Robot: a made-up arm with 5 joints. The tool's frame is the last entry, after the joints.
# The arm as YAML. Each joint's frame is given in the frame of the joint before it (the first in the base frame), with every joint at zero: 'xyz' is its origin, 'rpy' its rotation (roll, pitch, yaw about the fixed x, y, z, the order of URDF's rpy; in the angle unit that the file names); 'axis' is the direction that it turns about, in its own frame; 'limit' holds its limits. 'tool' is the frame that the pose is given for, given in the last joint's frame.
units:
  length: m
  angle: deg
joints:
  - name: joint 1
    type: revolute
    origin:
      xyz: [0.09, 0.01, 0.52]
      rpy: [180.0, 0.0, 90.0]
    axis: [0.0, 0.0, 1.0]
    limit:
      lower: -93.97
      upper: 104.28
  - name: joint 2
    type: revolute
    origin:
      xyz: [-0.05, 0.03, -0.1]
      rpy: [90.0, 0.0, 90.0]
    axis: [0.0, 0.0, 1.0]
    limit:
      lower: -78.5
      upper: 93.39
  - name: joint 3
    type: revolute
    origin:
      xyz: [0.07, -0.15, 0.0]
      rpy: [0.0, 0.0, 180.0]
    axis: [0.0, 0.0, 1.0]
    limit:
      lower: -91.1
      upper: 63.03
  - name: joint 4
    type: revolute
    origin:
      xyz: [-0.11, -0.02, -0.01]
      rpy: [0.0, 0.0, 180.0]
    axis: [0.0, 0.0, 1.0]
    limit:
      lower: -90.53
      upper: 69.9
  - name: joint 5
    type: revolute
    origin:
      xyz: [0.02, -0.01, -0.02]
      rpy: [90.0, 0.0, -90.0]
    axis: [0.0, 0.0, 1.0]
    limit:
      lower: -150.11
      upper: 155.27
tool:
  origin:
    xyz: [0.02, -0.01, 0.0]
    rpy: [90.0, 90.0, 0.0]
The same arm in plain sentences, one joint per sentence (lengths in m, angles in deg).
The arm has five revolute joints in a row. What follows holds with every joint at zero, and every direction is one of the base frame's.
The first joint lies 0.09 m along +x and 0.01 m along +y and 0.52 m along +z from the base frame's origin and rotates about -z, from -93.97 to 104.28 deg.
The second joint lies 0.03 m along +x and 0.05 m along -y and 0.1 m along +z from the first joint and rotates about +y, from -78.5 to 93.39 deg.
The third joint lies 0.07 m along +x and 0.15 m along +z from the second joint and rotates about +y, from -91.1 to 63.03 deg.
The fourth joint lies 0.11 m along +x and 0.01 m along -y and 0.02 m along -z from the third joint and rotates about +y, from -90.53 to 69.9 deg.
The fifth joint lies 0.02 m along +x and 0.02 m along -y and 0.01 m along +z from the fourth joint and rotates about -x, from -150.11 to 155.27 deg.
The tool frame, which is the frame that the pose is given for, lies 0.01 m along -y and 0.02 m along +z from the fifth joint; its axes are the base frame's turned by roll 90, pitch 0 and yaw 0 deg (as in URDF: about the fixed x, then y, then z).

